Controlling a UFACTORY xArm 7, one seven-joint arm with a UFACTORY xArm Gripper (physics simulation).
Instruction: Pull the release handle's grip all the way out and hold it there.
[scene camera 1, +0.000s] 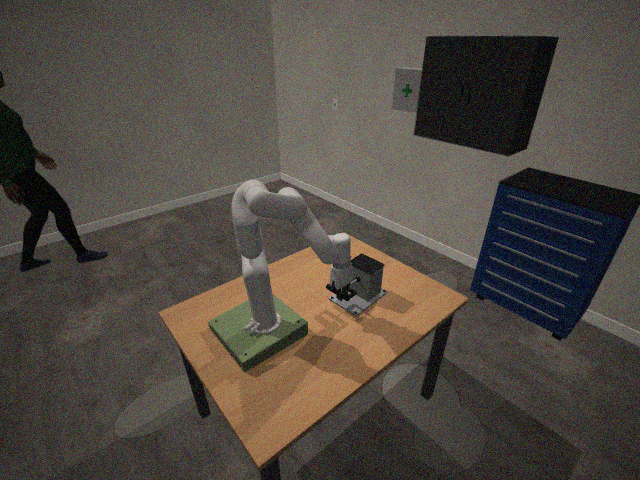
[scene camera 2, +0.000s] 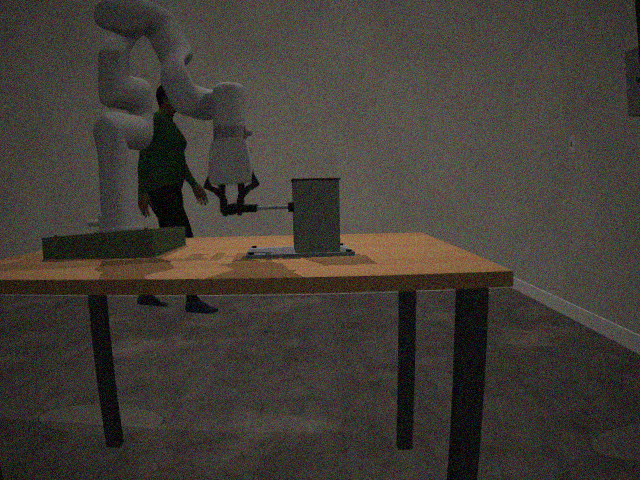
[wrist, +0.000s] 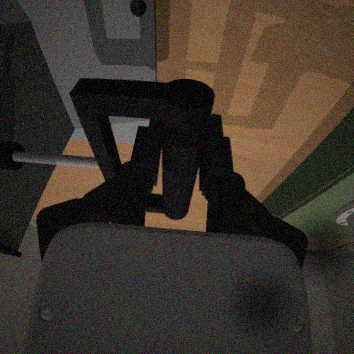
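Observation:
The release handle's black grip is a frame with a thick round bar, standing out from the grey housing. A bare length of silver rod shows between the grip and the housing's dark collar. My gripper points down and is shut on the grip's round bar, with one finger on each side of it. In scene camera 1 the fingers and grip merge into one dark shape.
The housing stands on a grey base plate on the wooden table. The arm's green base block stands on the same table. A person in green is beyond the table. A blue drawer cabinet is at the right.

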